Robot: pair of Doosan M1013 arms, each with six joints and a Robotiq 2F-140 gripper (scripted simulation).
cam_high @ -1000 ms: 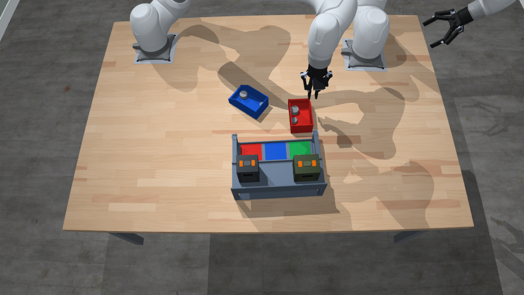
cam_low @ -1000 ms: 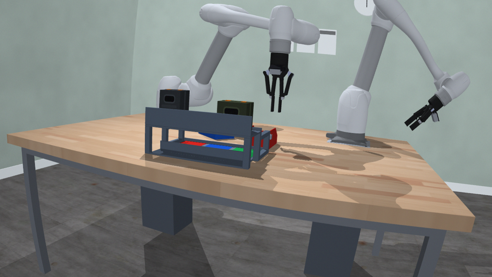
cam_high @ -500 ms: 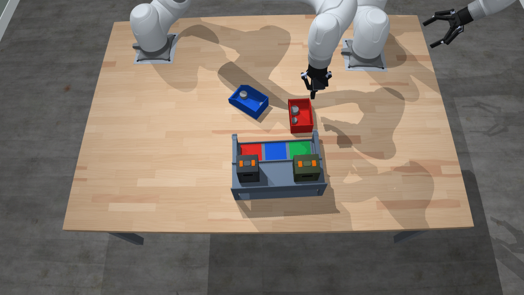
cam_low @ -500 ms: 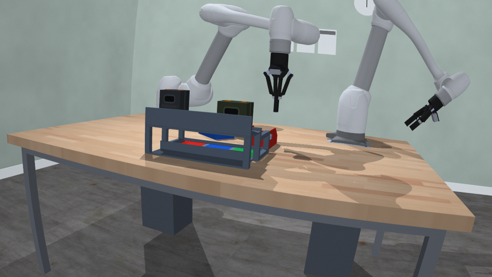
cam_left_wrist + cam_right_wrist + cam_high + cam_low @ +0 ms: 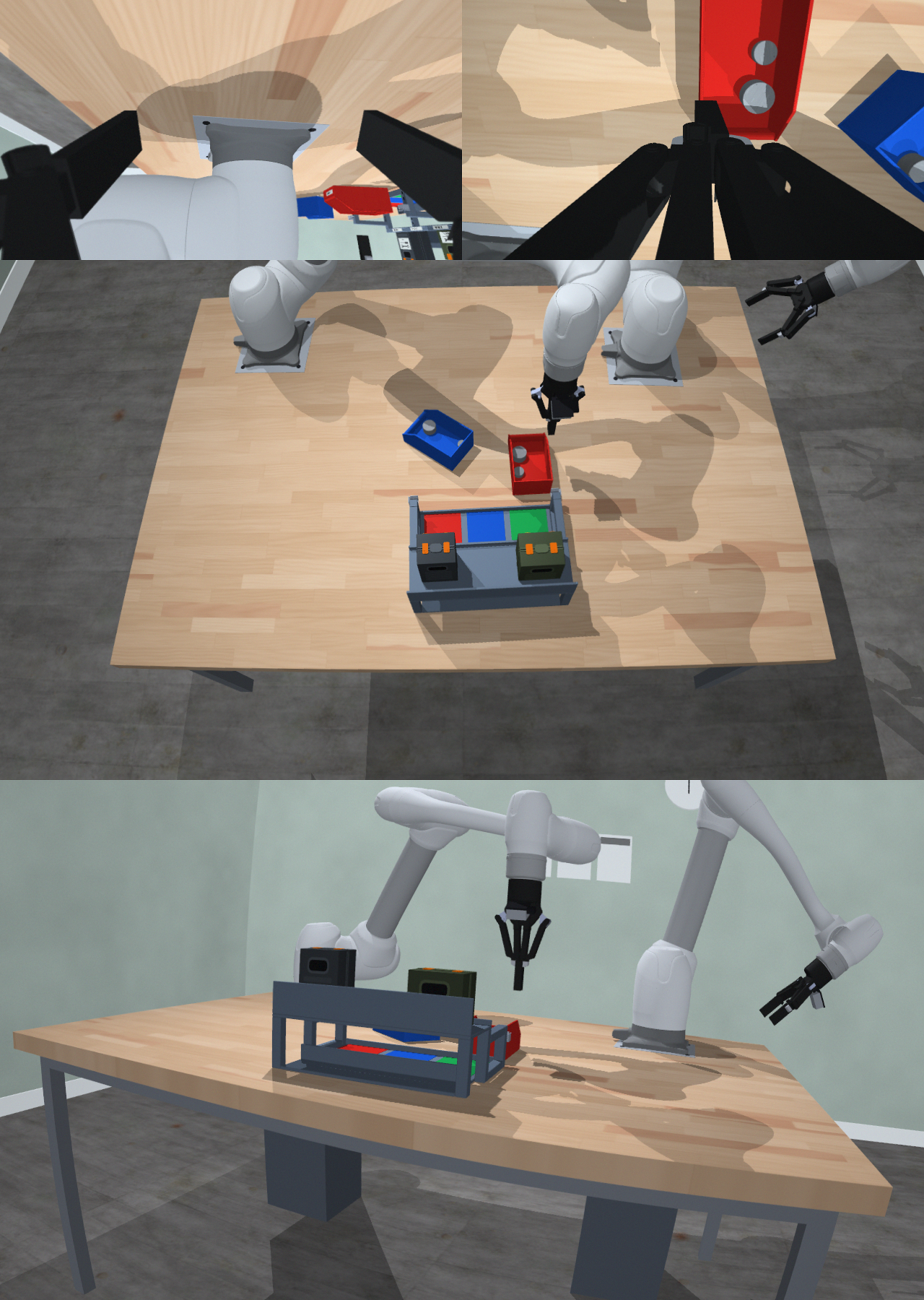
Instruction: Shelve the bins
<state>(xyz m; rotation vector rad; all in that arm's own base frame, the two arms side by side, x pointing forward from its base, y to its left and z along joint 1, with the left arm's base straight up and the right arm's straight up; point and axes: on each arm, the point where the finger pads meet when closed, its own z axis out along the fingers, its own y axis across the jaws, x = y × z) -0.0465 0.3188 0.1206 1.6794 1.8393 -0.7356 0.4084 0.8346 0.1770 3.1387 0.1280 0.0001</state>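
Right now the blue bin is 4 cm behind my right hand, 30 cm to the right of it and 14 cm below it. The rest, counted from my right hand: grey shelf 29 cm ahead, 14 cm to the right, 11 cm below; then red bin 3 cm ahead, 5 cm to the right, 14 cm below.
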